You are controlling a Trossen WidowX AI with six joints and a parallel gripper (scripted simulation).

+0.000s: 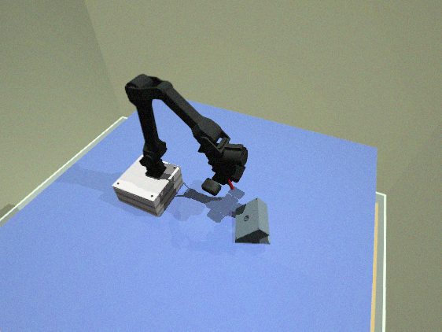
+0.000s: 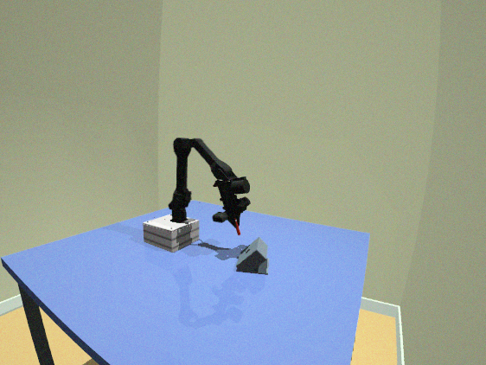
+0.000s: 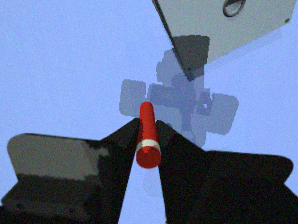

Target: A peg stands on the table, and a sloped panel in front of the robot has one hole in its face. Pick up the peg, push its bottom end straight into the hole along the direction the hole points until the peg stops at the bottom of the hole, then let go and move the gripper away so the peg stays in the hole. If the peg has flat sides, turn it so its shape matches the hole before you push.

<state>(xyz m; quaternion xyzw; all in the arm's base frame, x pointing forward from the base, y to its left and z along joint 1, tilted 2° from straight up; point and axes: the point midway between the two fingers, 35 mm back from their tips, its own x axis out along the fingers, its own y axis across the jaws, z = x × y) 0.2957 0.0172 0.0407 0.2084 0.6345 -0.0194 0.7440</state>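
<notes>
My gripper tip is 11 cm short of the grey sloped panel, 8 cm to the left of it and 8 cm above it. From my gripper tip the other things lie so: red round peg (2 cm above).
</notes>
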